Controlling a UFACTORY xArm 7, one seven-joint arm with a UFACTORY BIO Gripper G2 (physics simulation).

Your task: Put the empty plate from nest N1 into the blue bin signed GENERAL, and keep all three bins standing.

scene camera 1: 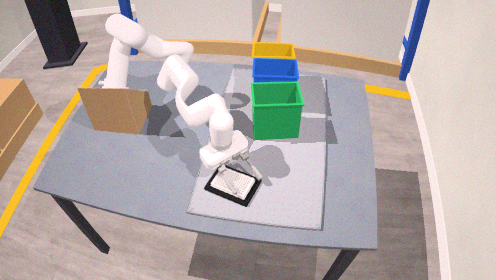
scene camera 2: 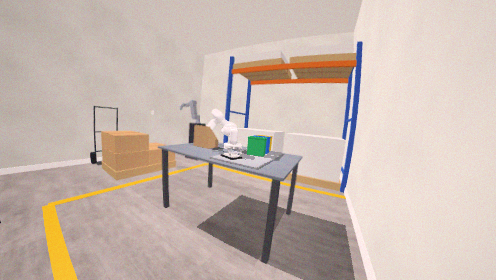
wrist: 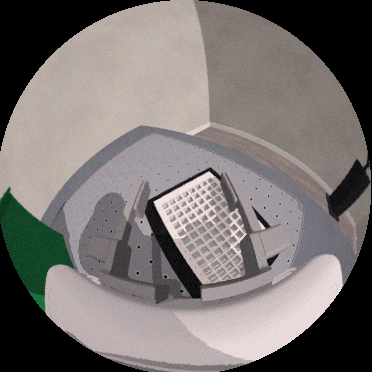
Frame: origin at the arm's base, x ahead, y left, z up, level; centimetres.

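Where they show: hand at its tool point: (scene camera 1: 244, 181) (scene camera 2: 235, 153) (wrist: 183, 194); arm's base at its link origin: (scene camera 1: 115, 89) (scene camera 2: 207, 132).
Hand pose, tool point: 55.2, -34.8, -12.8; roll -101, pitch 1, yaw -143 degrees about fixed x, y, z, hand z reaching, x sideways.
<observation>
Things, the pixels of their top centre, and the offset from my tool point, as dx, dy, dz. Level surfaces: height alone.
- white gridded plate at its top centre: (wrist: 215, 225) (scene camera 1: 232, 181) -4.1, +0.8, -1.3
- black nest at its top centre: (wrist: 214, 228) (scene camera 1: 232, 183) -4.2, +0.8, -2.4
- blue bin at its top centre: (scene camera 1: 275, 67) (scene camera 2: 261, 136) +11.1, +44.8, +14.1
- green bin at its top centre: (scene camera 1: 276, 93) (scene camera 2: 257, 137) +10.9, +28.5, +14.1
- yellow bin at its top centre: (scene camera 1: 273, 49) +10.8, +57.3, +14.7
- board at its surface level: dz -3.9
- table at its surface level: dz -5.2
The white gridded plate (scene camera 1: 244, 181) (wrist: 192, 215) lies in the black nest (scene camera 1: 246, 202) (wrist: 172, 255) on the perforated board. My gripper (scene camera 1: 247, 185) (wrist: 186, 193) is partly closed, its fingers apart with nothing held between them. In the wrist view the right finger overlaps the right part of the plate and the left finger is over the board beyond the nest's left edge. How high the fingertips are above the plate cannot be told. The blue bin (scene camera 1: 275, 77) (scene camera 2: 268, 145) stands upright behind the green bin (scene camera 1: 276, 122) (scene camera 2: 257, 146) (wrist: 30, 240). Its sign is not readable.
The yellow bin (scene camera 1: 274, 51) stands upright behind the blue one. The three bins form a close row at the back right of the board (scene camera 1: 295, 200). A brown angled box (scene camera 1: 112, 112) (scene camera 2: 204, 136) stands on the table (scene camera 1: 150, 180) near the arm's base.
</observation>
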